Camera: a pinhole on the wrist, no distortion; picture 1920 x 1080 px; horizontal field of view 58.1 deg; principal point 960.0 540.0 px. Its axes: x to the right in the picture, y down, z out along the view. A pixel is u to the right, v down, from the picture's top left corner.
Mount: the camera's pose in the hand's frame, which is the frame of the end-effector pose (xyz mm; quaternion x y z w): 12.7 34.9 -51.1 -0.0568 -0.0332 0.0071 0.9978
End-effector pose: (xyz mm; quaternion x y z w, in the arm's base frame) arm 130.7 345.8 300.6 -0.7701 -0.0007 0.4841 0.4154
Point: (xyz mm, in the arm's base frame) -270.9 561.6 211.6
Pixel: 828.9 488.7
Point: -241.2 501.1 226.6
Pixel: 721.1 579.4
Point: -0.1 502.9 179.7
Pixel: 1541.7 281.1
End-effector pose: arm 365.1 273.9 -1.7 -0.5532 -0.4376 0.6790 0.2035
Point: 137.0 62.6 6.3
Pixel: 536.1 471.3
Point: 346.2 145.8 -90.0
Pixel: outside the picture
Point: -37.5 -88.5 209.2
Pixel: 190.6 55.5
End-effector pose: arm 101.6 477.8 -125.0 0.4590 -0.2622 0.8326 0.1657
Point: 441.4 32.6 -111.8
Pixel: 489.8 792.8
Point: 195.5 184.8 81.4
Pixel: 1551.9 767.1
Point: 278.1 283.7 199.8
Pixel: 1772.1 64.8
